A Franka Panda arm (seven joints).
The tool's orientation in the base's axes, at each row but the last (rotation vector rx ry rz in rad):
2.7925 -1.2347 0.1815
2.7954 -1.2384 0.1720
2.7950 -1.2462 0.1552
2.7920 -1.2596 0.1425
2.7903 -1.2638 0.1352
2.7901 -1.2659 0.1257
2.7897 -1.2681 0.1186
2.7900 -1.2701 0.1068
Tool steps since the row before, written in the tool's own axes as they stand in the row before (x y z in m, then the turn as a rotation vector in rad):
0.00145 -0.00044 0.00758 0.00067 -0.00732 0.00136
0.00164 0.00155 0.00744 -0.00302 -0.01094 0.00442
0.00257 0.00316 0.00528 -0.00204 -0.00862 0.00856
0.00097 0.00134 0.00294 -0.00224 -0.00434 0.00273
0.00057 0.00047 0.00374 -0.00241 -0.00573 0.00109
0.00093 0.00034 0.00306 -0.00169 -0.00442 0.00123
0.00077 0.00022 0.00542 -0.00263 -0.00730 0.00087
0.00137 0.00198 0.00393 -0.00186 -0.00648 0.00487
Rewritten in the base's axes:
0.00186 -0.00170 -0.00731 0.00597 0.00426 -0.00145
0.00047 -0.00312 -0.00711 0.00641 0.00903 -0.00508
-0.00032 -0.00459 -0.00483 0.00558 0.00629 -0.00900
-0.00021 -0.00192 -0.00277 0.00193 0.00424 -0.00310
0.00020 -0.00113 -0.00364 0.00278 0.00545 -0.00154
0.00049 -0.00123 -0.00293 0.00227 0.00404 -0.00155
0.00055 -0.00126 -0.00530 0.00382 0.00667 -0.00139
-0.00047 -0.00270 -0.00370 0.00383 0.00517 -0.00527

